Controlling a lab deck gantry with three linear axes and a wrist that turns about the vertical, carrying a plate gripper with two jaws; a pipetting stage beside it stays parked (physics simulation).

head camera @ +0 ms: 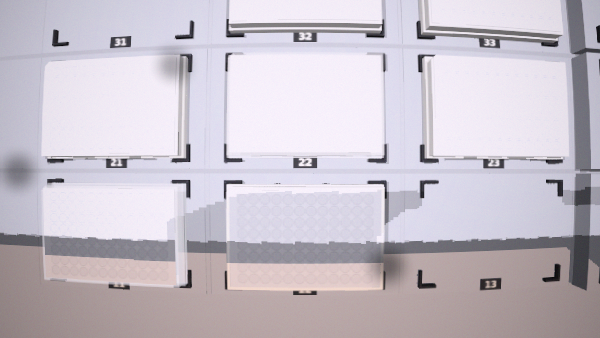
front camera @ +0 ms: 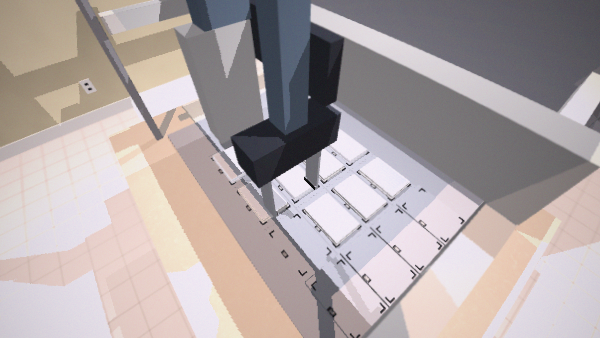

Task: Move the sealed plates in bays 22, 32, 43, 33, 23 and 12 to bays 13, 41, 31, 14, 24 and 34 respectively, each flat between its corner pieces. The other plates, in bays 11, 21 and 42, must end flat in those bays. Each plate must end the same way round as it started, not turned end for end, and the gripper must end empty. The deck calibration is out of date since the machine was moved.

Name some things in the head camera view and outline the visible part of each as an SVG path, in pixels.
A clear sealed plate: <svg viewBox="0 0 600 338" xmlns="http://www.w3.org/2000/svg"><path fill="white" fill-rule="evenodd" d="M228 55L227 158L384 158L383 53L253 52L232 53Z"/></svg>
